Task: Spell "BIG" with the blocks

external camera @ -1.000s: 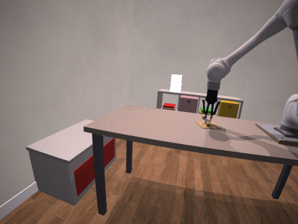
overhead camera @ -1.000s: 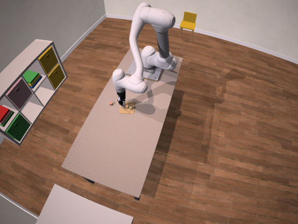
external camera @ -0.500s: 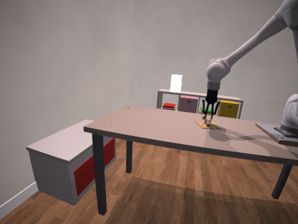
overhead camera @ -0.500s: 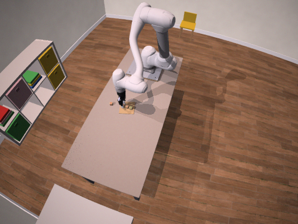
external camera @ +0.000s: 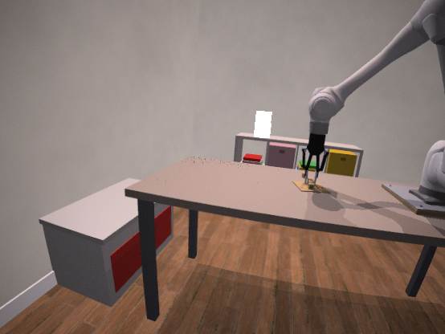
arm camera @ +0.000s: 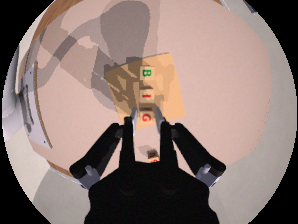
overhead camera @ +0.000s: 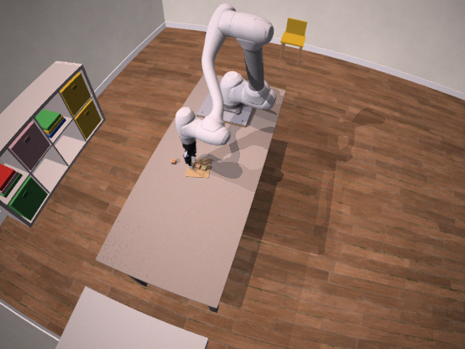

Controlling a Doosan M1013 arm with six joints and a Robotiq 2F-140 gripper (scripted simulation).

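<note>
The block is 20 mm ahead of my hand, 120 mm to the right of it and 30 mm below it.
</note>
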